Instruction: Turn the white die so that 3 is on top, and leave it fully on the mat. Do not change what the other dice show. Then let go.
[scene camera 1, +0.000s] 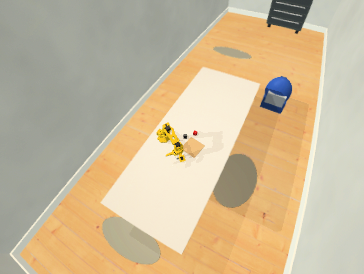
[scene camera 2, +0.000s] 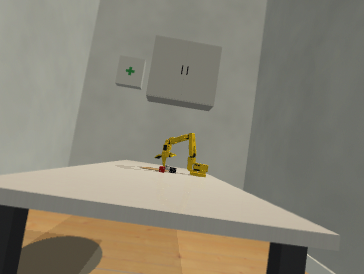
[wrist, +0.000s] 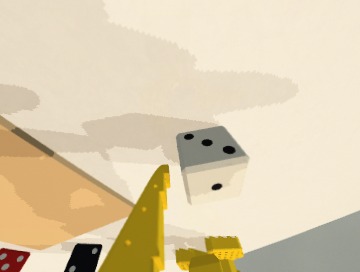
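There is a white die (wrist: 213, 165) that I can see, and I see a mat (wrist: 55, 201) as well.
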